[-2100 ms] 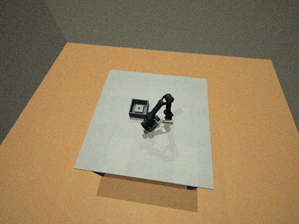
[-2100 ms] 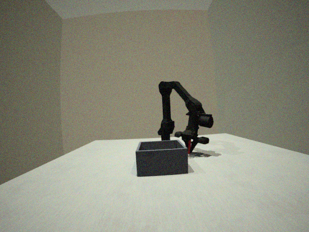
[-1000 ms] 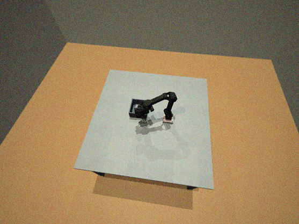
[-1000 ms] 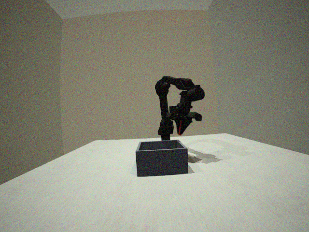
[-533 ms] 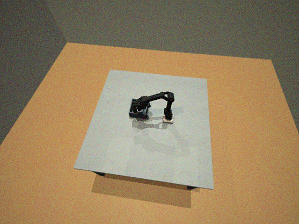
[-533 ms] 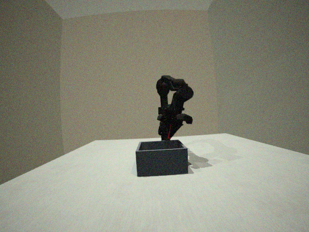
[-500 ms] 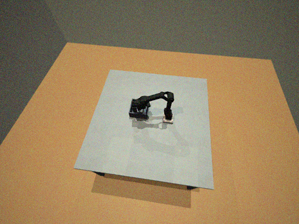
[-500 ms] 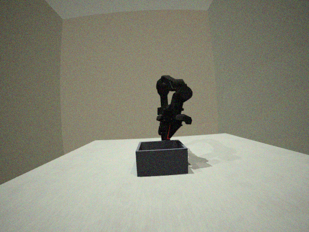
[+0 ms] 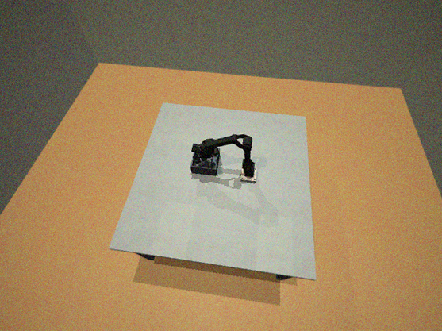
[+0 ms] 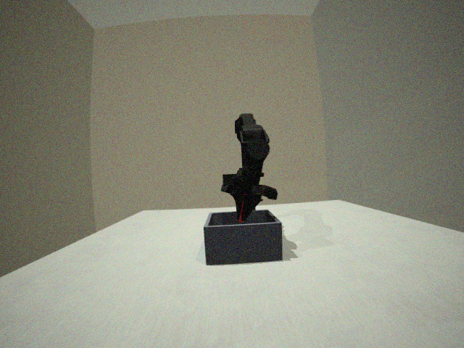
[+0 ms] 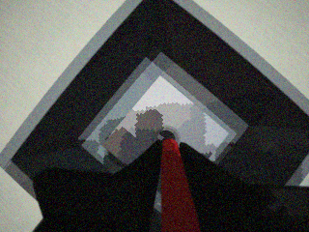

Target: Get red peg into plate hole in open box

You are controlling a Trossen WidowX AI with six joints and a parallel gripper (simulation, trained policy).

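Right now my gripper tip is 40 mm above the grey plate. From my gripper tip the other things lie so: red peg 10 mm behind, 10 mm to the left, 30 mm above; then dark box 60 mm below.
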